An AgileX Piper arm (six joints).
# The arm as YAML. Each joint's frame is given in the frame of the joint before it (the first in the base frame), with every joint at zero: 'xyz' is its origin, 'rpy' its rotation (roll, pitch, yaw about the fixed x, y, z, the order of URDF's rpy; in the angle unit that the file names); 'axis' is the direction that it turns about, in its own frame. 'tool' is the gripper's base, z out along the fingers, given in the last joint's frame.
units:
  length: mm
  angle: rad
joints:
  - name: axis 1
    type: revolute
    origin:
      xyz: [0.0, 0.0, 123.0]
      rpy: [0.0, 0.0, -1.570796]
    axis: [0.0, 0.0, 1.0]
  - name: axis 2
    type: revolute
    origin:
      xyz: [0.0, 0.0, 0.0]
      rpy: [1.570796, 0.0, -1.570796]
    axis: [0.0, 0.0, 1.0]
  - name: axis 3
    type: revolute
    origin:
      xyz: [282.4, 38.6, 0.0]
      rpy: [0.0, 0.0, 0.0]
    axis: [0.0, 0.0, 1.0]
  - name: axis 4
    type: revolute
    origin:
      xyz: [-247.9, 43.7, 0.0]
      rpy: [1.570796, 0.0, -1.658]
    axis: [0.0, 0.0, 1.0]
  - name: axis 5
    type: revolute
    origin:
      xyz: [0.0, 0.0, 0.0]
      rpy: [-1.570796, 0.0, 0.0]
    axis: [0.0, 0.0, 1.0]
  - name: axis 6
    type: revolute
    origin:
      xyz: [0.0, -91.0, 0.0]
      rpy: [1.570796, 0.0, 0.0]
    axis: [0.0, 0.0, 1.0]
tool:
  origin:
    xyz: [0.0, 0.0, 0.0]
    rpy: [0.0, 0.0, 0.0]
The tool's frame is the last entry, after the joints.
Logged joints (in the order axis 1, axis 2, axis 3, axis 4, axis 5, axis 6), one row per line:
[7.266, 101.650, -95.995, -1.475, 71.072, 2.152]
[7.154, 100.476, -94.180, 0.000, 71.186, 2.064]
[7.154, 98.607, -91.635, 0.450, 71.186, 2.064]
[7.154, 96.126, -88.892, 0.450, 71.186, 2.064]
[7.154, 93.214, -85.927, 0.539, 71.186, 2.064]
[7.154, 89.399, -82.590, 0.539, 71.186, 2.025]
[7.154, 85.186, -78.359, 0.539, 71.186, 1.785]
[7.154, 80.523, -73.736, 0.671, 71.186, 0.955]
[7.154, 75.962, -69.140, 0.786, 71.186, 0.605]
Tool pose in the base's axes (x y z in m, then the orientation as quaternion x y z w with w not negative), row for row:
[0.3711, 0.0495, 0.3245, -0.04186, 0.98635, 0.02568, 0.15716]
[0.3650, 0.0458, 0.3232, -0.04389, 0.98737, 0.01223, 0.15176]
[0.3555, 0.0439, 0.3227, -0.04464, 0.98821, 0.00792, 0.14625]
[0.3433, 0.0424, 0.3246, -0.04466, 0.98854, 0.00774, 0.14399]
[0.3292, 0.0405, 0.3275, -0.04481, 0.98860, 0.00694, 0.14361]
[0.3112, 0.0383, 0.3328, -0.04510, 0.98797, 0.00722, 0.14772]
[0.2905, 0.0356, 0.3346, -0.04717, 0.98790, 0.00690, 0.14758]
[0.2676, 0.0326, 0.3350, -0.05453, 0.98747, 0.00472, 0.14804]
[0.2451, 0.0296, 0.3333, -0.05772, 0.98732, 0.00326, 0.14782]
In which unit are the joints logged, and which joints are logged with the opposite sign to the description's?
The joints are logged in degrees. Opposite sign: axis 4.
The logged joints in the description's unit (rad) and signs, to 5 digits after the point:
[0.12682, 1.77413, -1.67543, 0.02574, 1.24044, 0.03756]
[0.12486, 1.75364, -1.64375, 0.00000, 1.24243, 0.03602]
[0.12486, 1.72102, -1.59933, -0.00785, 1.24243, 0.03602]
[0.12486, 1.67772, -1.55146, -0.00785, 1.24243, 0.03602]
[0.12486, 1.62689, -1.49971, -0.00941, 1.24243, 0.03602]
[0.12486, 1.56031, -1.44147, -0.00941, 1.24243, 0.03534]
[0.12486, 1.48678, -1.36762, -0.00941, 1.24243, 0.03115]
[0.12486, 1.40539, -1.28694, -0.01171, 1.24243, 0.01667]
[0.12486, 1.32579, -1.20672, -0.01372, 1.24243, 0.01056]

